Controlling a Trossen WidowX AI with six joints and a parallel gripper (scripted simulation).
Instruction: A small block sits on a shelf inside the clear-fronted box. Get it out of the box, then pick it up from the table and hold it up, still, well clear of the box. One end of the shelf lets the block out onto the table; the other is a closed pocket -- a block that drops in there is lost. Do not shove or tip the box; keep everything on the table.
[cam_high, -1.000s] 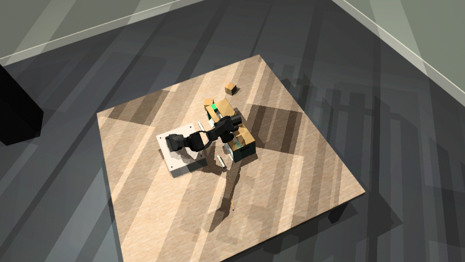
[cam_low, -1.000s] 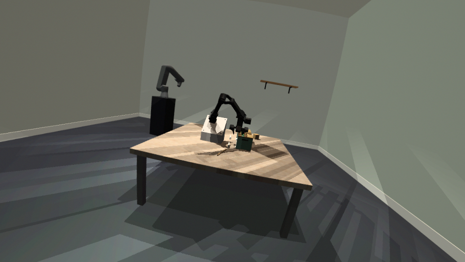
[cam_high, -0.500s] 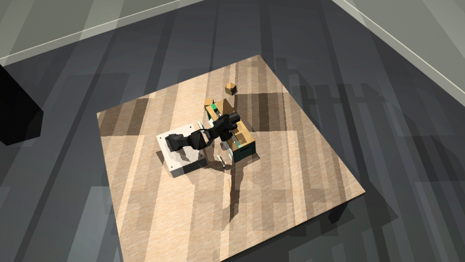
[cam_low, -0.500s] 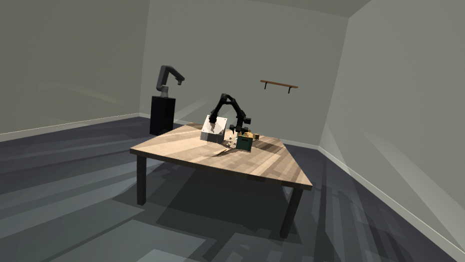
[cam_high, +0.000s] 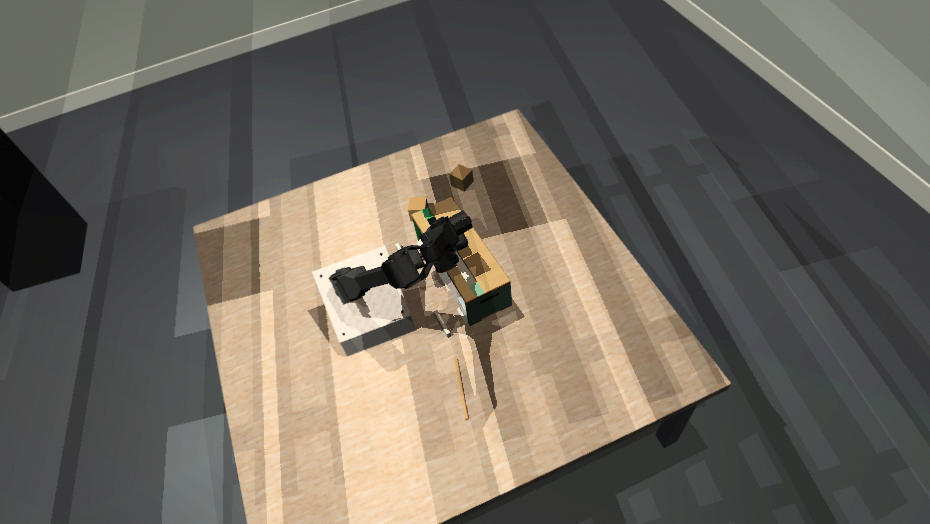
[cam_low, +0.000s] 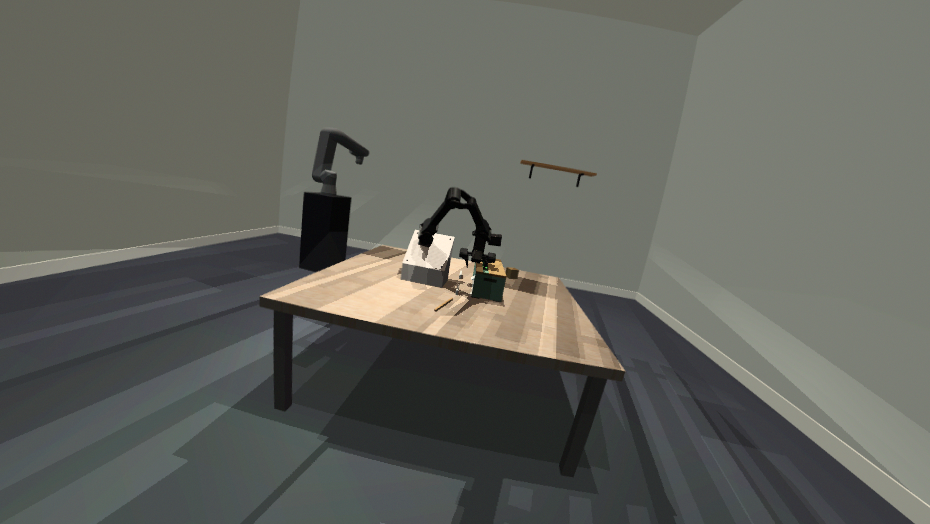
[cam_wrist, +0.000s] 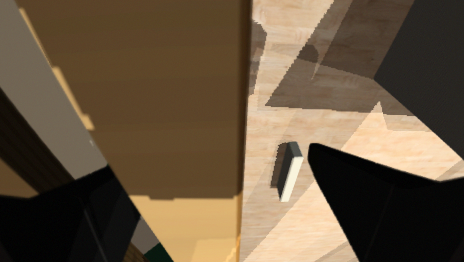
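Right now the long box is 4 cm ahead of my gripper tip, 2 cm to the right of it and 3 cm below it. From my gripper tip the other things lie so: thin wooden stick (4 cm behind, 40 cm to the right, 9 cm below).
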